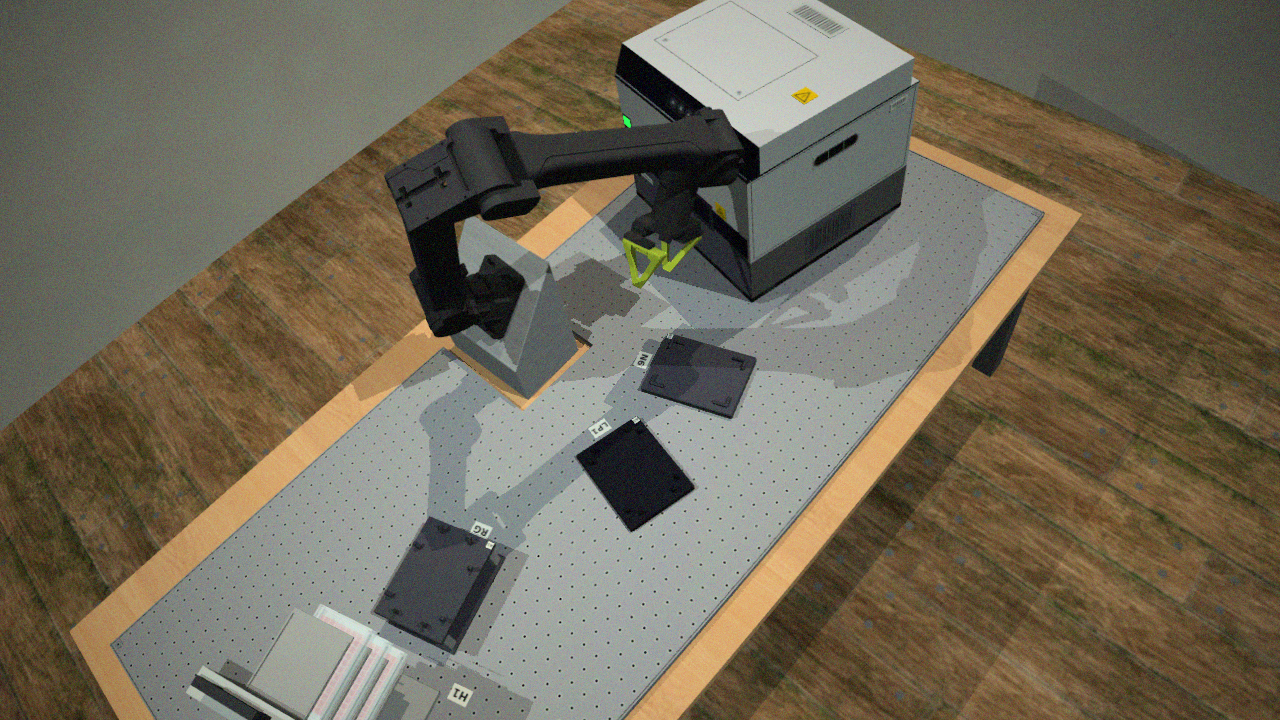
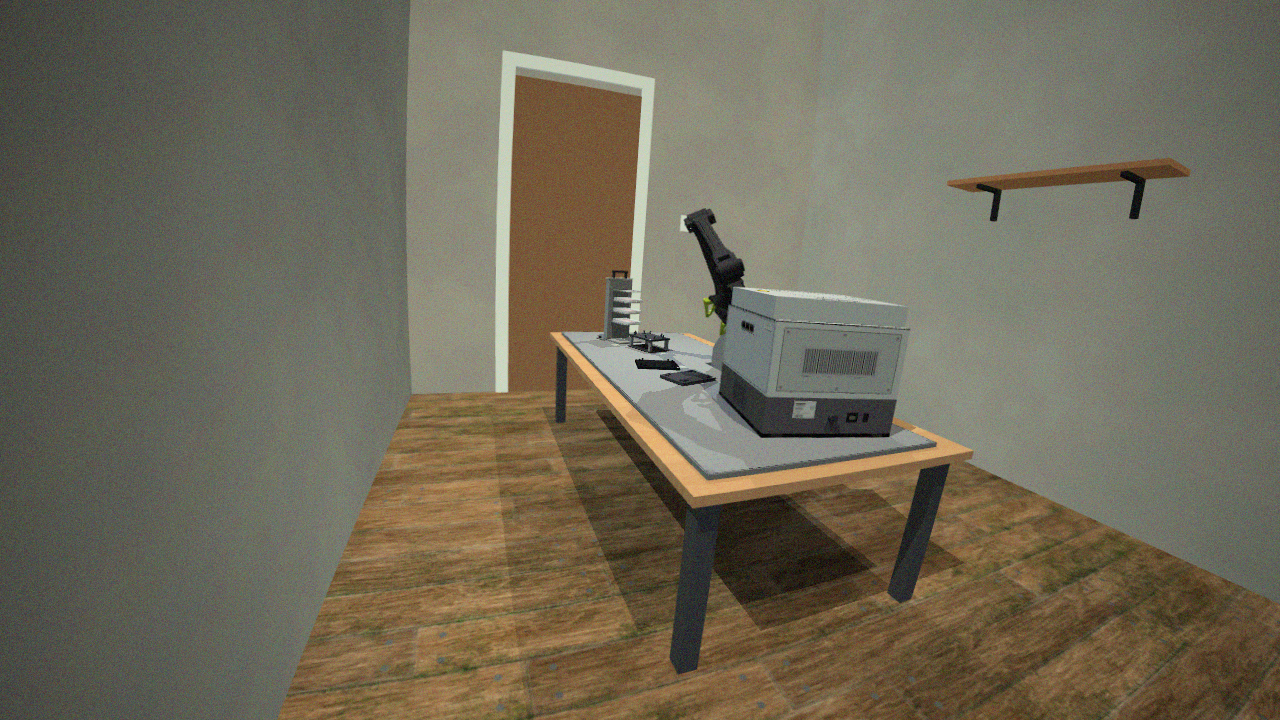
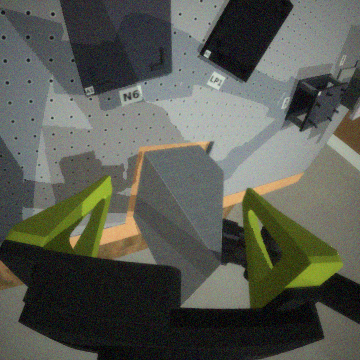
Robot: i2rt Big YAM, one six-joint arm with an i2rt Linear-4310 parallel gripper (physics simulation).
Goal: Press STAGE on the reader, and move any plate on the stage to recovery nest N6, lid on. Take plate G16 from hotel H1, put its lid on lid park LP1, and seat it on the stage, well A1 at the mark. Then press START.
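Frame: origin at the arm's base, x ahead, y left, z up, level; millimetres.
Seen in the pictures: gripper, fingertip midpoint: [image 1: 652, 278] [image 2: 714, 326] [image 3: 178, 187]; arm's base at its link origin: [image 1: 497, 296] [image 3: 205, 235].
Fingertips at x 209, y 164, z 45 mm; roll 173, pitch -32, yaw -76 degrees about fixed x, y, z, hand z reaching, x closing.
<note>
Offsets run from my fingertips to a thing's top centre.
My gripper [image 1: 653, 275] [image 2: 716, 318] [image 3: 178, 187] is open and empty, raised above the table beside the reader's front. The white reader {dx -96, dy +387, dz +153 mm} [image 1: 769, 53] [image 2: 814, 358] shows a green light on its front. The arm partly hides that front; the buttons cannot be read and no stage shows. Recovery nest N6 {dx +82, dy -4, dz -178 mm} [image 1: 698, 376] [image 2: 687, 377] [image 3: 117, 45] is a dark plate-sized base with no plate on it. Lid park LP1 {dx +126, dy -206, dz -176 mm} [image 1: 635, 474] [image 2: 657, 364] [image 3: 247, 37] is black and bears no lid. Hotel H1 [image 1: 223, 694] [image 2: 610, 308] holds several plates; I cannot tell which is G16.
The dark RG stand [image 1: 434, 582] [image 2: 649, 340] [image 3: 317, 100] is between LP1 and the hotel. The grey arm pedestal [image 1: 528, 331] [image 3: 185, 175] rises at the table's edge, close to my gripper. A wall shelf [image 2: 1065, 176] is away from the table.
</note>
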